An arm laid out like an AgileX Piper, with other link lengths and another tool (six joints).
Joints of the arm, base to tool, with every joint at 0 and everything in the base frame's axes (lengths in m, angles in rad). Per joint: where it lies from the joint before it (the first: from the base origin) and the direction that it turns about. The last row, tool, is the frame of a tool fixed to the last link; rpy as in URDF.
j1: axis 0 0 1 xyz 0 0 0.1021
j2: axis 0 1 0 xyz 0 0 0
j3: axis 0 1 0 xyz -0.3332 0 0.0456
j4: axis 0.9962 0 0.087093 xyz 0.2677 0 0.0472
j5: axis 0 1 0 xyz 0 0 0
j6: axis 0.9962 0 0.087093 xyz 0.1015 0 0.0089
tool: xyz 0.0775 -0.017 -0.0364 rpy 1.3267 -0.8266 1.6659
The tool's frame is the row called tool.
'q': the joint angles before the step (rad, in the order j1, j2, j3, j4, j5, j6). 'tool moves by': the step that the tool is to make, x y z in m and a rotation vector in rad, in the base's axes. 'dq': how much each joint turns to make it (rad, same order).
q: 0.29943, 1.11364, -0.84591, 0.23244, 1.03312, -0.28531
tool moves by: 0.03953, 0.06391, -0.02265, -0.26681, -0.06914, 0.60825
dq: 0.36149, 0.23574, -0.08707, -0.20287, -0.06243, -0.21744
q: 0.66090, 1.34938, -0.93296, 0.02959, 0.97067, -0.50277
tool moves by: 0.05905, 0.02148, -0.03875, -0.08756, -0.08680, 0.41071
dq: -0.03158, 0.16985, -0.00001, 0.00716, -0.17489, -0.46800
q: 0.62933, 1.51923, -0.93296, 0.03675, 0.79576, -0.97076
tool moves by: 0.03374, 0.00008, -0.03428, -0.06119, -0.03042, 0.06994
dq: -0.03569, 0.12663, 0.00001, -0.05372, -0.11574, -0.08092
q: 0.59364, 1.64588, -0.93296, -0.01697, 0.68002, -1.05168
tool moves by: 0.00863, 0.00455, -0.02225, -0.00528, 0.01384, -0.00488
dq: -0.00456, 0.06940, 0.00002, 0.00410, -0.05500, -0.00160
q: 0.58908, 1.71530, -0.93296, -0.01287, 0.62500, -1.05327
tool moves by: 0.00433, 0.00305, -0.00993, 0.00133, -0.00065, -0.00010
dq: 0.00002, 0.03118, 0.00001, 0.00062, -0.03247, 0.00002
